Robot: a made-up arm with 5 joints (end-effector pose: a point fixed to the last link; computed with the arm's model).
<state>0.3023 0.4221 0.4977 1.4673 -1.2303</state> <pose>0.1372 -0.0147 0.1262 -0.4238 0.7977 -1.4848</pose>
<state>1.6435 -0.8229 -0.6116 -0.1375 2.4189</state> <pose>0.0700 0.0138 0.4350 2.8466 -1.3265 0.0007</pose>
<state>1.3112 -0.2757 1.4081 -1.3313 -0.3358</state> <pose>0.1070 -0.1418 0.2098 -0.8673 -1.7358 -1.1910</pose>
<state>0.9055 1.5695 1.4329 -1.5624 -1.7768</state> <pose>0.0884 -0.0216 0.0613 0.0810 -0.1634 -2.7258</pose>
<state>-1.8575 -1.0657 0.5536 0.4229 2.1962</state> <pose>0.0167 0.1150 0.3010 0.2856 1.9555 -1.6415</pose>
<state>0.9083 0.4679 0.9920 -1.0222 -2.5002</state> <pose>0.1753 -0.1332 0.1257 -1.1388 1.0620 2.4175</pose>
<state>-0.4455 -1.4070 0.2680 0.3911 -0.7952</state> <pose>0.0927 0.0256 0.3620 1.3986 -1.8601 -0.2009</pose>
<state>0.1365 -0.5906 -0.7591 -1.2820 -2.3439</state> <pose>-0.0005 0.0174 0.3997 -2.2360 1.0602 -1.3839</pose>
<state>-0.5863 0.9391 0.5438 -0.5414 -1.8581</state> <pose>0.1976 0.1022 0.0586 0.6408 -0.2154 -1.2740</pose>
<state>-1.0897 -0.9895 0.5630 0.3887 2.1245</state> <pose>0.1129 0.1207 0.2947 1.0655 1.9830 -2.1675</pose>
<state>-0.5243 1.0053 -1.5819 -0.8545 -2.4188</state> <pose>0.2262 0.1065 0.3492 3.0492 -0.2288 -0.1767</pose>
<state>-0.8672 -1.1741 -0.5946 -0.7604 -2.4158</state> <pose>-0.0356 -0.0987 0.3752 -2.3199 -0.2212 -0.8674</pose>
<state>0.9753 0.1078 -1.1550 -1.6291 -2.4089</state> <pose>0.0805 -0.0142 0.3871 1.7225 -1.8821 1.5573</pose>
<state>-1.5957 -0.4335 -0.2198 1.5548 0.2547</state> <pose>0.0477 0.1317 0.2640 0.4902 -0.5881 1.7260</pose>
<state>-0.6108 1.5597 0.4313 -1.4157 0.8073</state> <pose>0.1786 0.0940 0.0320 -0.0791 -1.0687 1.2473</pose>
